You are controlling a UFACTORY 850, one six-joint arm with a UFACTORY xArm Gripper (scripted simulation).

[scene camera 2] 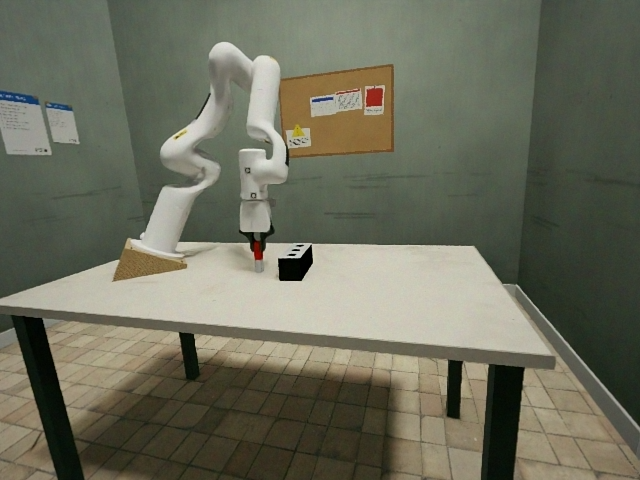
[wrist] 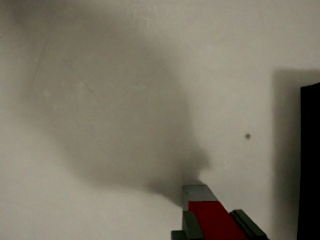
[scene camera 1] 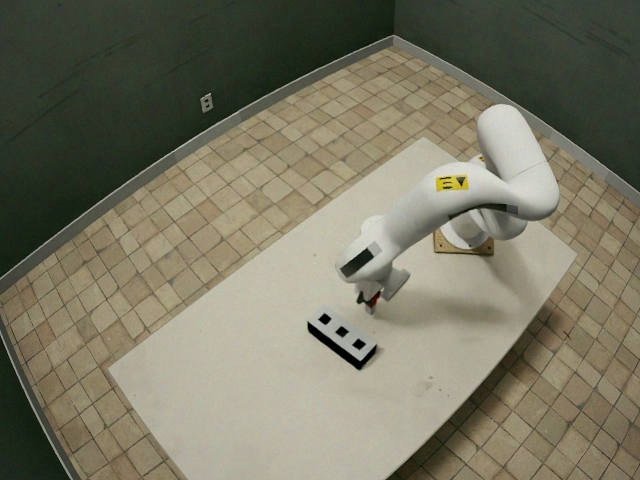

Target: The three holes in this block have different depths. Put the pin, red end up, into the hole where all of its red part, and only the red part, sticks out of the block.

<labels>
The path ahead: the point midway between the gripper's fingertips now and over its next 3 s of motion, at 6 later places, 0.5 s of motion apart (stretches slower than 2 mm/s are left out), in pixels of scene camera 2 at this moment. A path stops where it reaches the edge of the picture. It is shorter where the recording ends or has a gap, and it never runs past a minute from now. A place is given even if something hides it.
The gripper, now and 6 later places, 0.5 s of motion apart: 258,251; 258,249; 257,246; 257,242; 256,238; 255,227; 253,200
</labels>
